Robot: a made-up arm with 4 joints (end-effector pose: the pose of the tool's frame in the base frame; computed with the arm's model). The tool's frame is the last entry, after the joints. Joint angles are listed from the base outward.
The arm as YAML. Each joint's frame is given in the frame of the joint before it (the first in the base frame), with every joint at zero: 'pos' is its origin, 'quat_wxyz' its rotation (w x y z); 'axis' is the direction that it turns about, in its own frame. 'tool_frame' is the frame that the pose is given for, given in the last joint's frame.
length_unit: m
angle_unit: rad
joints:
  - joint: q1
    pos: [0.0, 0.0, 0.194]
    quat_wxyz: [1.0, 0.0, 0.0, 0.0]
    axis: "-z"
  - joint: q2
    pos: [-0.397, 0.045, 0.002]
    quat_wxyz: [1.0, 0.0, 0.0, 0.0]
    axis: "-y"
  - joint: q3
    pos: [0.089, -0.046, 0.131]
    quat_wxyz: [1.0, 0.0, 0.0, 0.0]
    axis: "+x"
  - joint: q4
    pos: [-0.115, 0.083, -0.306]
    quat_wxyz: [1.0, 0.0, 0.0, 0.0]
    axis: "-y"
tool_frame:
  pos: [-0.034, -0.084, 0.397]
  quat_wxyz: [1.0, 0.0, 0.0, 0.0]
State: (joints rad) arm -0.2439 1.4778 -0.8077 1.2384
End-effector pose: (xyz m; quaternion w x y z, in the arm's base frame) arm -0.3736 -0.2501 -0.2157 0.1984 -0.2779 -0.9396 -0.0230
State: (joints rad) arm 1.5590 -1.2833 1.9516 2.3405
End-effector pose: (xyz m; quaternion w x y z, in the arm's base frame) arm 0.5609 0.1442 0.5725 0.2210 0.3393 0.0621 0.9122
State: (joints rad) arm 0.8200 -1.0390 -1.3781 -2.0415
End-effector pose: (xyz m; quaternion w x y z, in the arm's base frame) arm -0.4537 -0.1711 -0.0772 0.1002 0.2039 -0.9298 0.2896
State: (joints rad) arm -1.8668 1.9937 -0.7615 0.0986
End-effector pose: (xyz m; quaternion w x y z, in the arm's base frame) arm 0.1006 -0.5266 0.0263 0.5192 0.5167 -0.6525 0.1942
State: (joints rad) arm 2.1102 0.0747 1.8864 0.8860
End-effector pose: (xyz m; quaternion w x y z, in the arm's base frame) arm 0.4573 0.6150 0.3243 0.0211 -0.1307 0.7808 0.6105
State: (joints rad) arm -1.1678 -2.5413 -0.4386 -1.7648
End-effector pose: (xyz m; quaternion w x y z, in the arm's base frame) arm -0.1782 -0.8010 0.1393 0.4932 0.6174 -0.5692 0.2272
